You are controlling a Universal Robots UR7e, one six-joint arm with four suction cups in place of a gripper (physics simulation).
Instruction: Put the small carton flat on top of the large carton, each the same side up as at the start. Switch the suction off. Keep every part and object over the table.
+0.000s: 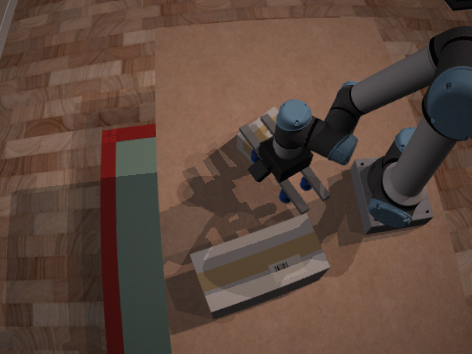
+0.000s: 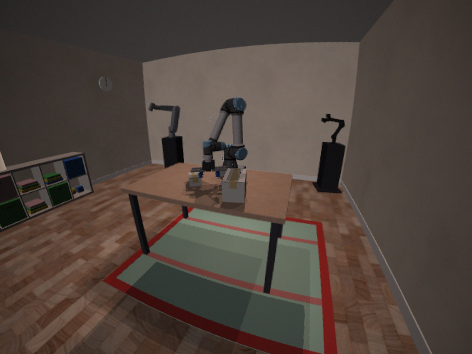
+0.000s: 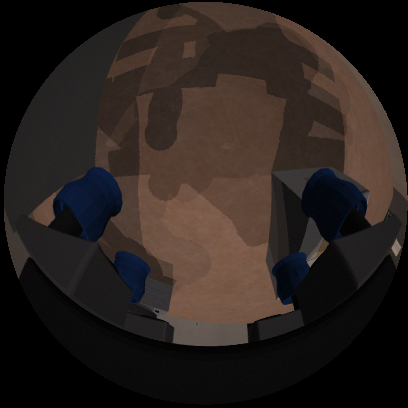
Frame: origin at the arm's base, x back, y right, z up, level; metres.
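Seen in the pictures: end effector, tool point: (image 2: 209, 175) (image 3: 212, 242); arm's base, origin of the base link: (image 2: 230, 167).
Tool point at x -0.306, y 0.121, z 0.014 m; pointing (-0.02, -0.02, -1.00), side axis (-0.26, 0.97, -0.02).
Note:
Pixels of each thing's top centre, then the offset from my tool point to it. Level surfaces: height alone.
- small white carton, middle of its top: (image 3: 326, 258) (image 1: 268, 131) (image 2: 194, 174) dz +0.000, dx +0.007, dy +0.134 m
- large white carton, middle of its top: (image 1: 260, 261) (image 2: 235, 174) dz +0.072, dx -0.145, dy -0.244 m
- brown table, its level: dz -0.078 m
The small white carton (image 1: 259, 131) (image 2: 195, 181) (image 3: 290, 215) lies flat on the table with its tape strip up. My suction gripper (image 1: 286, 162) (image 2: 209, 173) (image 3: 209, 235) is low, with the blue cups at one end pressed on the carton's top; it appears held at table level, though the exact contact is partly hidden by the bars and cups. The cups at the other end hang over bare table. The large white carton (image 1: 250, 265) (image 2: 234, 192) lies flat on the table, with tape and a barcode label on its top, apart from the small one.
The arm's base plate (image 1: 367, 220) stands on the brown table (image 1: 210, 60) (image 2: 165, 182), on the far side of the gripper from the table edge by the green and red rug (image 1: 137, 215) (image 2: 200, 250). The large carton stands near that edge, close to the gripper's free end.

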